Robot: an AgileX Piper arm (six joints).
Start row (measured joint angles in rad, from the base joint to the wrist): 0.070 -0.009 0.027 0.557 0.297 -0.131
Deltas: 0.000 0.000 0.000 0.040 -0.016 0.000; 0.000 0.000 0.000 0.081 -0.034 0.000; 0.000 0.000 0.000 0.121 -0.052 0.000; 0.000 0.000 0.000 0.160 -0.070 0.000; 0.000 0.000 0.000 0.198 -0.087 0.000; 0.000 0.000 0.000 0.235 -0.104 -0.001; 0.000 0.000 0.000 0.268 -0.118 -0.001; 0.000 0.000 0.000 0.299 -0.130 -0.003; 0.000 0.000 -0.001 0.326 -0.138 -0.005; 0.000 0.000 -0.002 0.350 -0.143 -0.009; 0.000 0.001 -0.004 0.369 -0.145 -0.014; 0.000 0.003 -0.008 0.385 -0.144 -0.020; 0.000 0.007 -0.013 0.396 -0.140 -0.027; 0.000 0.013 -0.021 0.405 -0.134 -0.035; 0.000 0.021 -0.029 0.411 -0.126 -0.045; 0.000 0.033 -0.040 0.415 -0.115 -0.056; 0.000 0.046 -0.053 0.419 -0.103 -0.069; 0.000 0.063 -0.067 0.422 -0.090 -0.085; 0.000 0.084 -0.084 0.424 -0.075 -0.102; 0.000 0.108 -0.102 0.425 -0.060 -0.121; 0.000 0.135 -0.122 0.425 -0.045 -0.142; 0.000 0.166 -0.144 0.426 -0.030 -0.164; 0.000 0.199 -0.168 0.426 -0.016 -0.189
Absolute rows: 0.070 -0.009 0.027 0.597 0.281 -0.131; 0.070 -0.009 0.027 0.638 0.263 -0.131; 0.070 -0.009 0.027 0.678 0.245 -0.131; 0.070 -0.009 0.027 0.717 0.227 -0.131; 0.070 -0.009 0.027 0.755 0.210 -0.131; 0.070 -0.009 0.027 0.792 0.193 -0.132; 0.070 -0.009 0.027 0.825 0.179 -0.132; 0.070 -0.009 0.027 0.856 0.167 -0.134; 0.070 -0.009 0.026 0.883 0.159 -0.136; 0.070 -0.009 0.025 0.907 0.154 -0.140; 0.070 -0.008 0.023 0.926 0.152 -0.145; 0.070 -0.006 0.019 0.942 0.153 -0.151; 0.070 -0.002 0.014 0.953 0.157 -0.158; 0.070 0.004 0.006 0.962 0.163 -0.166; 0.070 0.012 -0.002 0.968 0.171 -0.176; 0.070 0.024 -0.013 0.972 0.182 -0.187; 0.070 0.037 -0.026 0.976 0.194 -0.200; 0.070 0.054 -0.040 0.979 0.207 -0.216; 0.070 0.075 -0.057 0.981 0.222 -0.233; 0.070 0.099 -0.075 0.982 0.237 -0.252; 0.070 0.126 -0.095 0.982 0.252 -0.273; 0.070 0.157 -0.117 0.983 0.267 -0.295; 0.070 0.190 -0.141 0.983 0.281 -0.320
